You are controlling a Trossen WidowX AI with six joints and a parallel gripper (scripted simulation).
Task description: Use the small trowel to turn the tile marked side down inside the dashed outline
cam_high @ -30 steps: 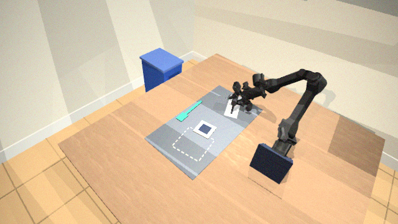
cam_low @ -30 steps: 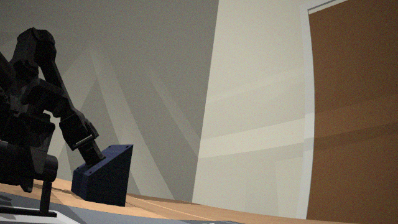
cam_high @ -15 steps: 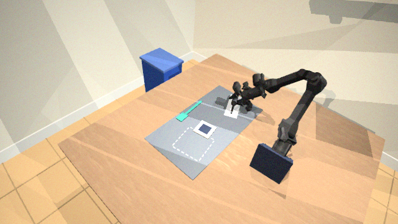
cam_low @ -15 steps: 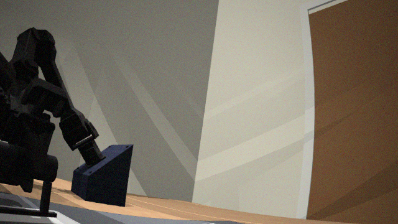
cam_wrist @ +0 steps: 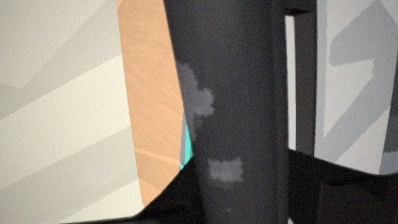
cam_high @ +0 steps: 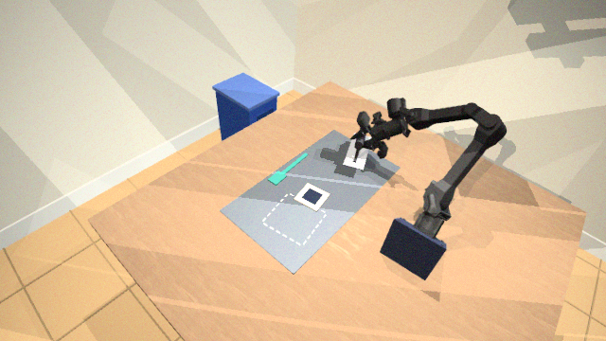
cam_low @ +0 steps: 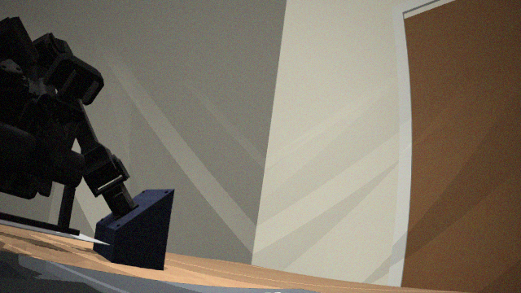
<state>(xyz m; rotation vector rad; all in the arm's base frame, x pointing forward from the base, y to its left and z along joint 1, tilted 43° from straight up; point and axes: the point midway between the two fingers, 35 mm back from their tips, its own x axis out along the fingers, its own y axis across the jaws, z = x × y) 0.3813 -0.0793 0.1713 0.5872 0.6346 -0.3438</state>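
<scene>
The grey mat is 190 mm to the left of my gripper tip, 120 mm below it and 10 mm behind it. From my gripper tip the other things lie so: white tile 240 mm to the left, 100 mm below, 30 mm behind; then teal flat tool 220 mm to the left, 120 mm ahead, 100 mm below; then small trowel 20 mm behind, 10 mm to the right, 10 mm below.
</scene>
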